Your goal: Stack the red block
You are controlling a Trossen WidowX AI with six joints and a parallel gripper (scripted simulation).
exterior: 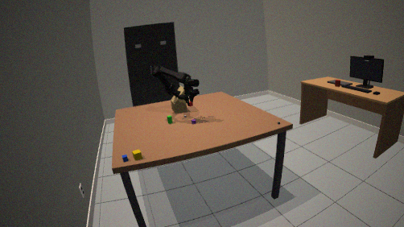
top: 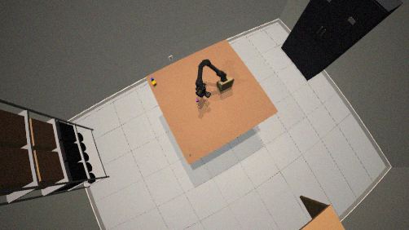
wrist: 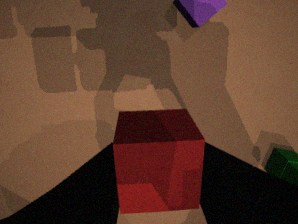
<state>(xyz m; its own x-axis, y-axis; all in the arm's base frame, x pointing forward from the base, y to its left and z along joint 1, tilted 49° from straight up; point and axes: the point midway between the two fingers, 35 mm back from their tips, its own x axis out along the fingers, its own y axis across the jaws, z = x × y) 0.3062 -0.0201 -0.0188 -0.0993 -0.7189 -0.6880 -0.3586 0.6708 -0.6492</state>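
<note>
My gripper tip is 12 cm above the purple cube, 8 cm short of it and 1 cm to the left of it. Also, from my gripper tip: yellow block 53 cm to the right, 44 cm ahead, 11 cm below; red block 1 cm above; tiny white cube 12 cm below, 10 cm behind, 2 cm to the right.
</note>
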